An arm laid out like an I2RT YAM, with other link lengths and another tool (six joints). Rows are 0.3 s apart.
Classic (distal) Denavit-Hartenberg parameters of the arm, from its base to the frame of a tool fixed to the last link. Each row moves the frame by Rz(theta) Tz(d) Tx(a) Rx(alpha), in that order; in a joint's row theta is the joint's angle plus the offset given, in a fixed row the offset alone. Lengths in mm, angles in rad.
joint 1: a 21.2  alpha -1.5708  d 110.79  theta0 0
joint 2: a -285.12  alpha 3.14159  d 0  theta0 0
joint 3: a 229.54  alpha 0  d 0  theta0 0.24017
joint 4: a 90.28  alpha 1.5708  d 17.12  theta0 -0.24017
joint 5: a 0  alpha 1.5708  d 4.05  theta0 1.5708
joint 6: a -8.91  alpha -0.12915  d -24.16  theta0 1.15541
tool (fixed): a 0  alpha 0  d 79.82  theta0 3.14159
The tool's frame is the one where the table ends.
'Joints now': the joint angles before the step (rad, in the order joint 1, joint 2, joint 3, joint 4, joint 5, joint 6). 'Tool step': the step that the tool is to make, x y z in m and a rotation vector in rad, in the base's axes. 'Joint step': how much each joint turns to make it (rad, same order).
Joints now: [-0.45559 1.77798 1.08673 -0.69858 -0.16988 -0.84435]
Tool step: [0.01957 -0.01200 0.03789 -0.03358 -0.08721 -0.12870]
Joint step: [-0.00571 -0.02759 0.13009 -0.04493 0.02069 0.12306]
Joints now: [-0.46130 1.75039 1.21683 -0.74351 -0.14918 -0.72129]
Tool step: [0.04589 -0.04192 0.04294 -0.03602 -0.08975 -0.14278]
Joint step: [-0.04237 0.12509 0.33412 -0.09934 0.02517 0.09860]
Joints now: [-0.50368 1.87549 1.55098 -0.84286 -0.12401 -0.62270]
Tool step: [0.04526 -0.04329 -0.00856 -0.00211 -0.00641 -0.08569]
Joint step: [-0.03427 0.22125 0.29240 -0.05906 0.01923 0.04802]
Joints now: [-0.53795 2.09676 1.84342 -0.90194 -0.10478 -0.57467]
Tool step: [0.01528 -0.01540 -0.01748 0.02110 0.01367 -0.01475]
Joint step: [-0.01269 0.10040 0.09602 -0.01756 -0.00928 0.00625]
